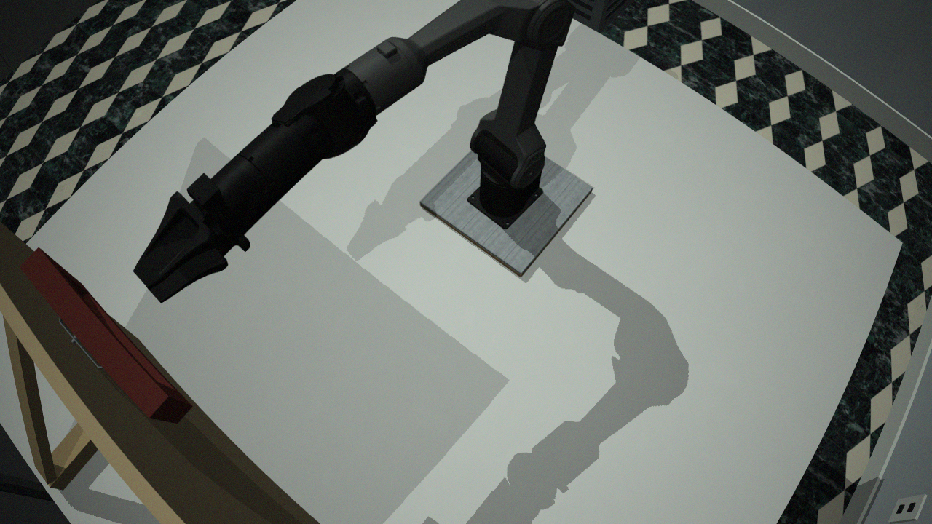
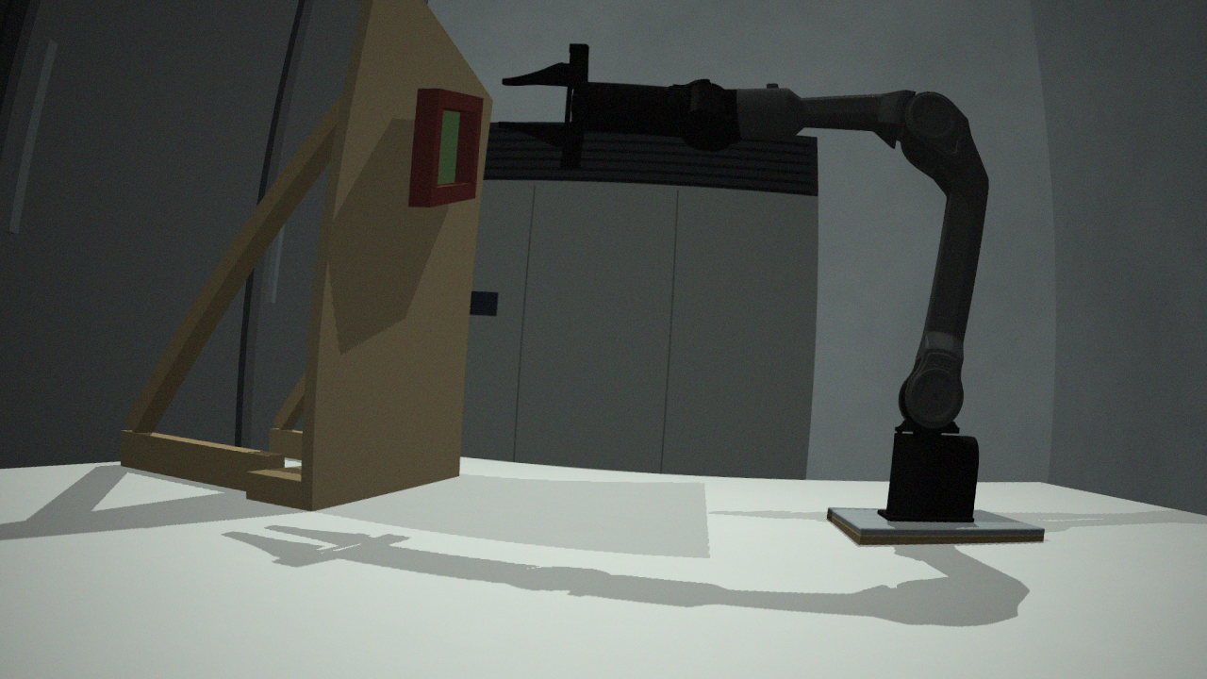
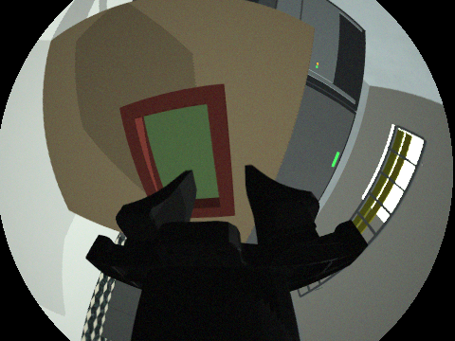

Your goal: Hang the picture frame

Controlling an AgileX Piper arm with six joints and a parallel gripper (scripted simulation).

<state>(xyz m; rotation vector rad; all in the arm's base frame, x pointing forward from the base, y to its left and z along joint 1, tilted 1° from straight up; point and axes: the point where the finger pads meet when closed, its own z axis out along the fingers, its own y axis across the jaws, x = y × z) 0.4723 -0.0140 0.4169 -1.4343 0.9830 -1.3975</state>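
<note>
Right now my hand is 8 cm short of the picture frame, 2 cm to the left of it and 4 cm above it. From my hand the other things lie so: upright wooden board 9 cm ahead, 1 cm to the right, 17 cm below.
</note>
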